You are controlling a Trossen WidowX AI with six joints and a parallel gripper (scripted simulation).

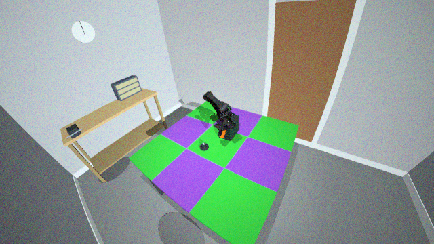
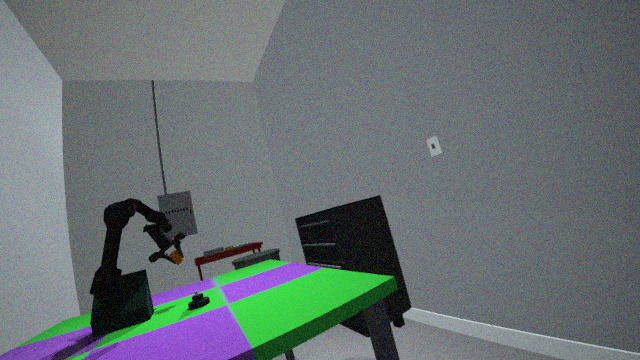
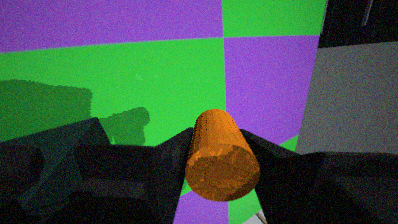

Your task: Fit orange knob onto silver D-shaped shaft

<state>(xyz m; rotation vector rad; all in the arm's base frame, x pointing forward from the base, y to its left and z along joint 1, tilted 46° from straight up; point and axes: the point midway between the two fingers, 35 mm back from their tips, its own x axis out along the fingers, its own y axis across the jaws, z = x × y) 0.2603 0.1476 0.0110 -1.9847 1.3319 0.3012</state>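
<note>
The orange knob lies 3 cm above my gripper tip and 2 cm behind it. The rest, counted from my gripper tip: pedestal 18 cm to the right, 16 cm below, 4 cm ahead.
</note>
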